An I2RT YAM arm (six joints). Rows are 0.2 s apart.
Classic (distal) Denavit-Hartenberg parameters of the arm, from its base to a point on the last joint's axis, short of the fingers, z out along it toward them. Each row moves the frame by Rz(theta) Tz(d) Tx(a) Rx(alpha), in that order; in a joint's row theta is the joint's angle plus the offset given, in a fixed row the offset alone. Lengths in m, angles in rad.
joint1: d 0.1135  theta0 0  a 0.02  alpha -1.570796
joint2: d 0  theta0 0  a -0.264  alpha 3.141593
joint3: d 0  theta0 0.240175  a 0.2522  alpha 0
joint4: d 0  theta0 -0.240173  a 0.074  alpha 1.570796
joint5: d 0  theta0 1.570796  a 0  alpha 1.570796
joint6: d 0.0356  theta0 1.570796  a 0  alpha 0
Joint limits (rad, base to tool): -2.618..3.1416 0..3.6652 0..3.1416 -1.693..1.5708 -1.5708..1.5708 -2.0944..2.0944
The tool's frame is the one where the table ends.
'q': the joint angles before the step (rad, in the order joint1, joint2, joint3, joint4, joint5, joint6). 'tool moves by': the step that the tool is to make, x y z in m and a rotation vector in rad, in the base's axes. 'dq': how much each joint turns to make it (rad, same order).
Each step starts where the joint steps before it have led.
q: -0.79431, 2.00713, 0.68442, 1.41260, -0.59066, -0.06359
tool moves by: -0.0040, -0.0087, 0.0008, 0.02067, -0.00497, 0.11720
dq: -0.03705, 0.01514, 0.02689, 0.00238, -0.15182, 0.04153
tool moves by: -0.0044, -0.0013, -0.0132, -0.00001, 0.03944, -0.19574
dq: 0.00419, 0.01682, -0.03027, -0.01264, 0.19727, -0.05471
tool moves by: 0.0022, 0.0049, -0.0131, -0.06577, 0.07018, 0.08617
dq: 0.00726, 0.02749, -0.00269, -0.03242, -0.08025, -0.11413
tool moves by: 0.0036, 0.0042, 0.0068, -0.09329, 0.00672, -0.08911
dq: 0.02547, -0.02554, -0.00943, 0.00306, 0.11521, -0.08106
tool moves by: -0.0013, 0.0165, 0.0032, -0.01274, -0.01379, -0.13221
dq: 0.04858, -0.03463, -0.06120, 0.04479, 0.18078, -0.00147
